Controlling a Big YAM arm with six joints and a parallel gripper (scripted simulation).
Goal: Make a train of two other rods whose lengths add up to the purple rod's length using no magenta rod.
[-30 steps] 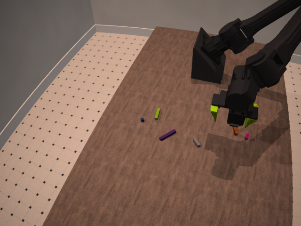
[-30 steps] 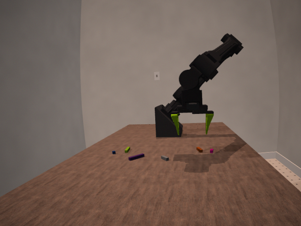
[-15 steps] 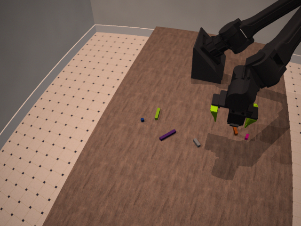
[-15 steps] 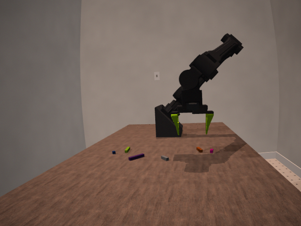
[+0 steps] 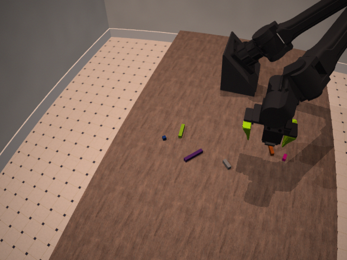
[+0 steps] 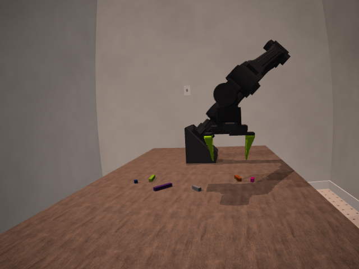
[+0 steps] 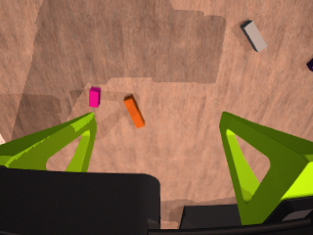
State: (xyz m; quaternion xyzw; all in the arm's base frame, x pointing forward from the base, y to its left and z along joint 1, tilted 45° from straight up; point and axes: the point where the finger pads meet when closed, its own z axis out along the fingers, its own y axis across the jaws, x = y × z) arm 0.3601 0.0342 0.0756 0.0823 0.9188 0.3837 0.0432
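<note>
Now: the blue rod 30 mm behind my hand, 290 mm to the right of it and 80 mm below it. From my hand the other things lie so: grey rod 40 mm ahead, 100 mm to the right, 80 mm below; then magenta rod 10 mm behind, 70 mm to the left, 80 mm below; then orange rod 30 mm behind, 30 mm to the left, 80 mm below.
</note>
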